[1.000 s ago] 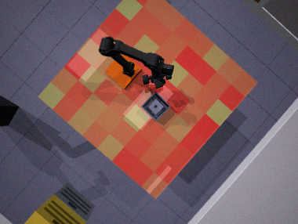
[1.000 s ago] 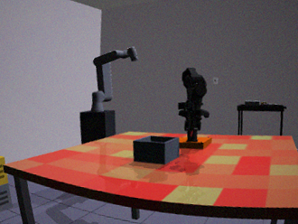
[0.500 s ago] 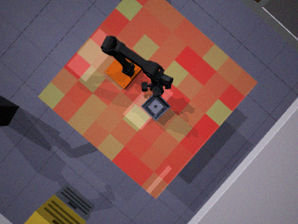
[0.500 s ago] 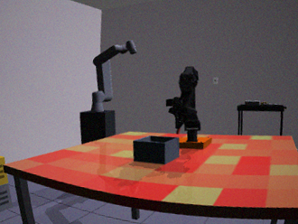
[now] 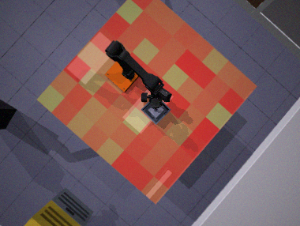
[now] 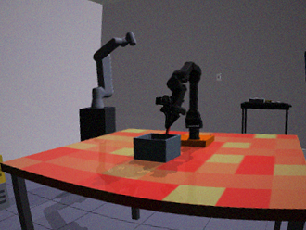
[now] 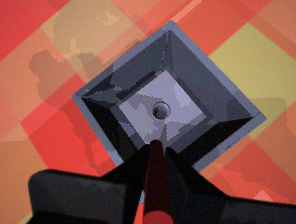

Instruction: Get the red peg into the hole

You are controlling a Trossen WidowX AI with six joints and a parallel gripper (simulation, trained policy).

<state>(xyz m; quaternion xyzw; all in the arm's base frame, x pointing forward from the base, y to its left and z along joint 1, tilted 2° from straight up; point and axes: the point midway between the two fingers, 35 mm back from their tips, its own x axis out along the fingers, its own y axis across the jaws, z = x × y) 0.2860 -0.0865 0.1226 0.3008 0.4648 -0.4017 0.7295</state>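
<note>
The red peg lies 1 cm behind my gripper tip, 1 cm to the left of it and 1 cm above it. Also, from my gripper tip: dark box 2 cm ahead, 4 cm to the right, 11 cm below; pale plate 2 cm ahead, 4 cm to the right, 9 cm below.
</note>
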